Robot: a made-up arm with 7 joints. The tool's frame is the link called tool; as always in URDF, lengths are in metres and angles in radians. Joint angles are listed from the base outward.
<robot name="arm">
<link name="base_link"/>
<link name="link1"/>
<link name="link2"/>
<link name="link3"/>
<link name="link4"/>
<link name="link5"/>
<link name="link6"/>
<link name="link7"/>
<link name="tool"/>
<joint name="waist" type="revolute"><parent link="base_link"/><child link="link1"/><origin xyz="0.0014 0.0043 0.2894" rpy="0 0 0"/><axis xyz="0 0 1"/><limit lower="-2.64" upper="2.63"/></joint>
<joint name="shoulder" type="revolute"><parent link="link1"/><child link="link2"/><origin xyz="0.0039 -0.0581 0.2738" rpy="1.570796 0 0"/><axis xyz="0 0 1"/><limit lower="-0.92" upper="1.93"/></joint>
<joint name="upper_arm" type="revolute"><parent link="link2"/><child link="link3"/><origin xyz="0.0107 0.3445 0.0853" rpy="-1.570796 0 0"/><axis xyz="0 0 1"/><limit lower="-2.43" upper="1.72"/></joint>
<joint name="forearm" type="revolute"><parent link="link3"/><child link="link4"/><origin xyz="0.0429 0.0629 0.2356" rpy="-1.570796 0 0"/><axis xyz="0 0 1"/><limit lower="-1.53" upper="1.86"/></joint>
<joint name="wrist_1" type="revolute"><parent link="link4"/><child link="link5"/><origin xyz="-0.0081 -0.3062 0.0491" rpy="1.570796 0 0"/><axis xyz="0 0 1"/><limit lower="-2.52" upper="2.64"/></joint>
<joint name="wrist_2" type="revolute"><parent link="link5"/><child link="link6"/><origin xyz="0.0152 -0.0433 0.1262" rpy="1.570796 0 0"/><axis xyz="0 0 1"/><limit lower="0.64" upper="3.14"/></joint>
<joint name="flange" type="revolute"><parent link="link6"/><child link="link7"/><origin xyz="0.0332 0.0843 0.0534" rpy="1.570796 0 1.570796"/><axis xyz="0 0 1"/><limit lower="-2.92" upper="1"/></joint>
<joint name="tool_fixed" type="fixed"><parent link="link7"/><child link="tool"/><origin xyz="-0.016 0.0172 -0.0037" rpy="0 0 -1.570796"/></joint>
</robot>
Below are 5 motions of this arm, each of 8 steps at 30 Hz.
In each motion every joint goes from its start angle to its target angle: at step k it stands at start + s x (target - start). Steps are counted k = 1, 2, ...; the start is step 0. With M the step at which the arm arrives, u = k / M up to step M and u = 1 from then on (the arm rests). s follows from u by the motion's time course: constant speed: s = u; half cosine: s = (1 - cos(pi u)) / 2; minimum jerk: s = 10 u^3 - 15 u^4 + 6 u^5.
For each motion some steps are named. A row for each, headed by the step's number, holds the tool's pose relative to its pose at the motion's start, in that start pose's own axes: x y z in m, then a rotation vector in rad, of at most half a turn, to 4 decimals.
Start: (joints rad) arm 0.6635 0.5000 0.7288 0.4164 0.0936 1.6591 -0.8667
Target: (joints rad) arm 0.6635 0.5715 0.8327 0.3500 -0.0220 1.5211 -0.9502
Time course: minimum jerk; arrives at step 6
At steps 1, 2, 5, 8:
1: -0.0005 0.0043 0.0001 -0.0021 0.0030 -0.0041
2: -0.0032 0.0252 0.0003 -0.0122 0.0173 -0.0243
5: -0.0160 0.1148 -0.0046 -0.0547 0.0722 -0.1152
8: -0.0166 0.1190 -0.0051 -0.0566 0.0745 -0.1195

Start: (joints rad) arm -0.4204 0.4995 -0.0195 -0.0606 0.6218 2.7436 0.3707
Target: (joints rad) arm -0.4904 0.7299 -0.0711 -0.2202 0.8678 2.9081 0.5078
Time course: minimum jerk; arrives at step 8
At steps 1, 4, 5, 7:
1: 0.0030 -0.0003 0.0030 -0.0070 0.0023 0.0068
4: 0.0998 -0.0063 0.0868 -0.2095 0.0725 0.2229
5: 0.1486 -0.0061 0.1216 -0.2972 0.1049 0.3291
7: 0.2076 -0.0033 0.1582 -0.3933 0.1414 0.4556

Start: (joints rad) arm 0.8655 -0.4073 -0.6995 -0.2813 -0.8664 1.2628 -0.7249
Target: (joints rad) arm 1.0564 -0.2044 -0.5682 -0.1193 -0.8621 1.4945 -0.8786
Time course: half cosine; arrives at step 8
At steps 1, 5, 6, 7, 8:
1: -0.0056 -0.0041 0.0013 -0.0029 -0.0048 0.0058
5: -0.0909 -0.0827 0.0169 -0.0480 -0.0972 0.1088
6: -0.1086 -0.1045 0.0187 -0.0572 -0.1233 0.1353
7: -0.1197 -0.1195 0.0195 -0.0627 -0.1415 0.1532
8: -0.1234 -0.1248 0.0197 -0.0646 -0.1480 0.1595

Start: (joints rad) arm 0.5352 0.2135 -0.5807 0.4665 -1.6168 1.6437 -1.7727
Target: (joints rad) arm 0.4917 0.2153 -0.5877 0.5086 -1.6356 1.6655 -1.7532
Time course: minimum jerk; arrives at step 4
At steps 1, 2, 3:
1: -0.0003 0.0020 0.0003 -0.0040 -0.0016 -0.0045
2: -0.0011 0.0095 0.0012 -0.0196 -0.0074 -0.0217
3: -0.0016 0.0171 0.0020 -0.0355 -0.0130 -0.0385

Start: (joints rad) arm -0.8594 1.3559 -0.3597 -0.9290 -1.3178 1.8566 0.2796
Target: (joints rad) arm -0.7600 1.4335 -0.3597 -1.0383 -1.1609 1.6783 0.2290
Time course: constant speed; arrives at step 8
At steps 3, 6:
3: -0.0477 -0.0207 -0.0058 0.0612 -0.0863 -0.0083
6: -0.0952 -0.0389 -0.0141 0.1188 -0.1689 -0.0142

